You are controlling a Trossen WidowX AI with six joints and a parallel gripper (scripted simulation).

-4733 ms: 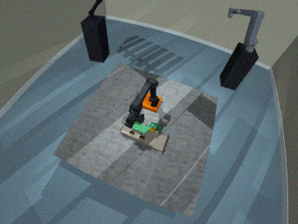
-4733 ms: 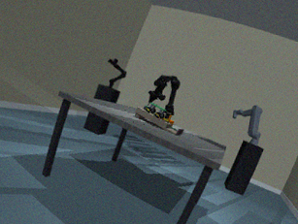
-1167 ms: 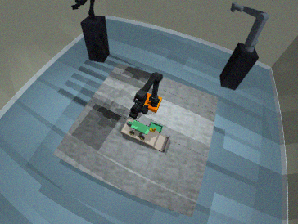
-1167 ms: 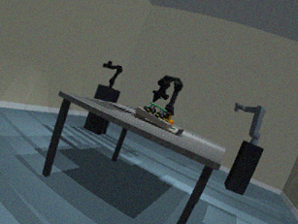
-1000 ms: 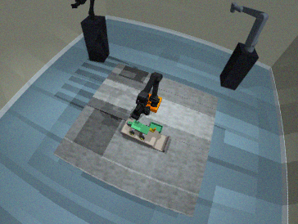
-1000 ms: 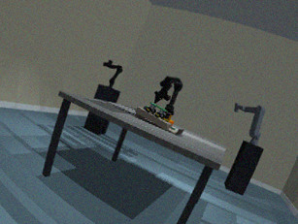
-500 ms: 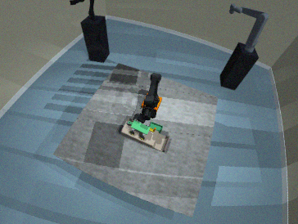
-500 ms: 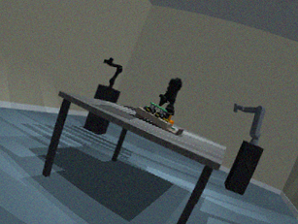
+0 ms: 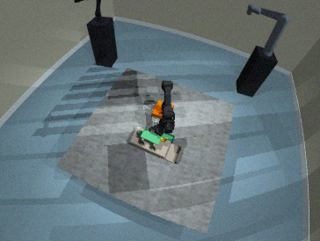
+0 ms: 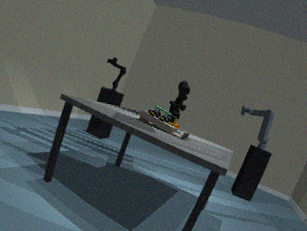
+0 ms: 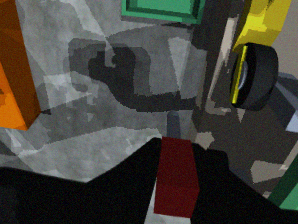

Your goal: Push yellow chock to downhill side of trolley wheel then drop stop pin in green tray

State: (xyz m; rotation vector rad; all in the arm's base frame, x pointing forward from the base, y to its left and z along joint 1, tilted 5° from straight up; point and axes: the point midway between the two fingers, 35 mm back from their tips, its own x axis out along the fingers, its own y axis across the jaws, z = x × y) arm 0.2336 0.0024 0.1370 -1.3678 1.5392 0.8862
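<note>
My gripper tip is 10 mm past the green tray, 90 mm to the right of it and 160 mm above it. Also, from my gripper tip: yellow chock (60 mm ahead, 50 mm to the left, 60 mm below); stop pin (right at my gripper tip); green trolley (100 mm ahead, 50 mm to the right, 40 mm below).
</note>
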